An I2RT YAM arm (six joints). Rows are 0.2 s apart.
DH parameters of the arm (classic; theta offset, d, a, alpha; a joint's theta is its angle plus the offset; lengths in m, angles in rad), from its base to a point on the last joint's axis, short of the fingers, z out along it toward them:
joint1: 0 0.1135 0.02 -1.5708
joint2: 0 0 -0.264 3.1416
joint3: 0.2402 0 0.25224 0
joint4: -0.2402 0 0.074 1.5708
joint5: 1.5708 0 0 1.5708
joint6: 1.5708 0.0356 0 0
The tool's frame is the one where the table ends.
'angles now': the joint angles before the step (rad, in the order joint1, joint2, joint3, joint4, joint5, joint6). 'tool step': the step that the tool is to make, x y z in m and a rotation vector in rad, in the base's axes. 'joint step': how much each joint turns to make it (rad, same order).
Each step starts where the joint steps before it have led.
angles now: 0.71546 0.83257 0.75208 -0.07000 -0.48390 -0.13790
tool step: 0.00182 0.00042 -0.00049 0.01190 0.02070 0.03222
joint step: -0.01185 0.00953 0.00000 0.01029 -0.04694 0.01793
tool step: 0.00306 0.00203 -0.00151 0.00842 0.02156 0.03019
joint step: -0.00837 0.01832 -0.00001 0.01604 -0.04118 0.01678
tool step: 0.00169 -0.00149 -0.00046 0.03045 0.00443 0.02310
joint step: -0.01753 0.00001 -0.01450 0.04428 -0.04385 0.02481
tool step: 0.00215 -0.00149 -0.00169 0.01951 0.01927 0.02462
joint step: -0.01908 0.00381 -0.01142 0.02856 -0.04655 0.02745
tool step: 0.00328 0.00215 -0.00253 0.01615 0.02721 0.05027
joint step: -0.00991 0.02175 -0.00648 0.03548 -0.06294 0.02976
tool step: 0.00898 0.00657 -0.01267 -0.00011 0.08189 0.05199
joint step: -0.00879 0.05796 -0.01986 0.05189 -0.06600 0.05760
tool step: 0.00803 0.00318 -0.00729 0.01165 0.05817 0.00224
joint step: -0.01223 0.04122 -0.01373 0.05800 -0.01987 0.05989
